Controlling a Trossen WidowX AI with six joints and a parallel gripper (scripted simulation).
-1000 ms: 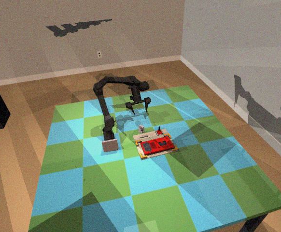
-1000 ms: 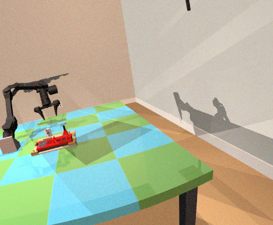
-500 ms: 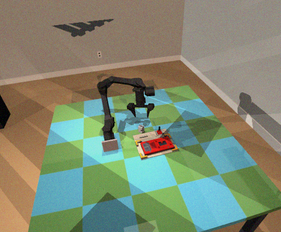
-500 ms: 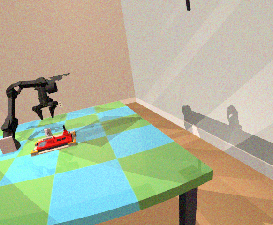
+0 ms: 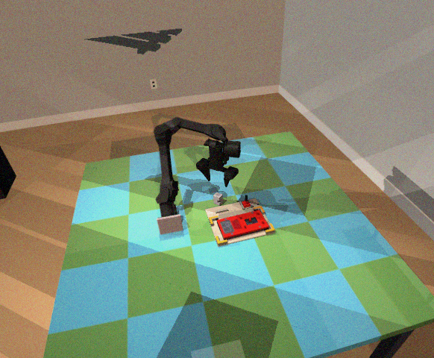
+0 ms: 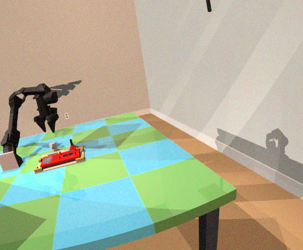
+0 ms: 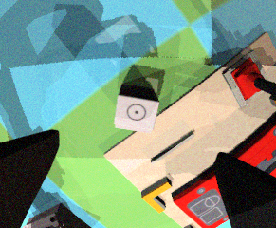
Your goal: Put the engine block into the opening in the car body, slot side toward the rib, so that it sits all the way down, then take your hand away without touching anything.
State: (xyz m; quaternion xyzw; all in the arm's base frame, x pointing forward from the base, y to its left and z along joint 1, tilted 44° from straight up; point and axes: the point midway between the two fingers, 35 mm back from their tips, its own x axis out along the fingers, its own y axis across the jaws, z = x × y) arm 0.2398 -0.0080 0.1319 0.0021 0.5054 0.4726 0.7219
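The engine block lies 90 mm below my gripper tip and 10 mm to the right of it.
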